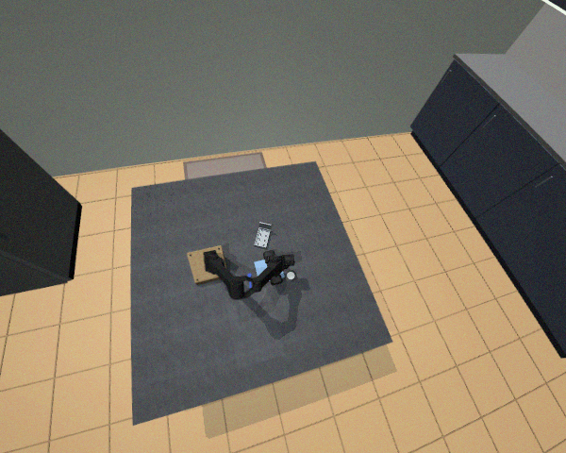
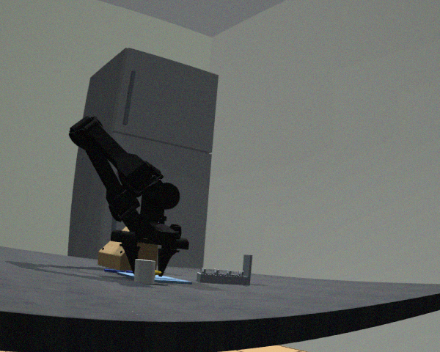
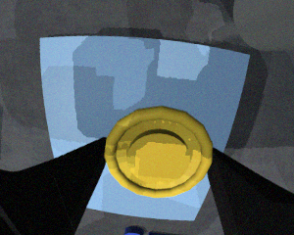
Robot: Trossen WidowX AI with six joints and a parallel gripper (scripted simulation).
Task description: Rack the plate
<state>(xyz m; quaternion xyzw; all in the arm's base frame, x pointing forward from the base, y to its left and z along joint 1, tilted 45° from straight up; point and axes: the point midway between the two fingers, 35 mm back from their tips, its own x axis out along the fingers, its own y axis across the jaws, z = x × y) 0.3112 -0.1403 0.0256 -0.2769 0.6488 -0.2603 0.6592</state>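
Right now the grey dish rack is 220 mm to the left of my gripper tip and 10 mm above it. Also, from my gripper tip: blue spoon (130 mm behind, 10 mm to the right); yellow plate (10 mm above); white cup (90 mm ahead, 60 mm to the right, 20 mm above).
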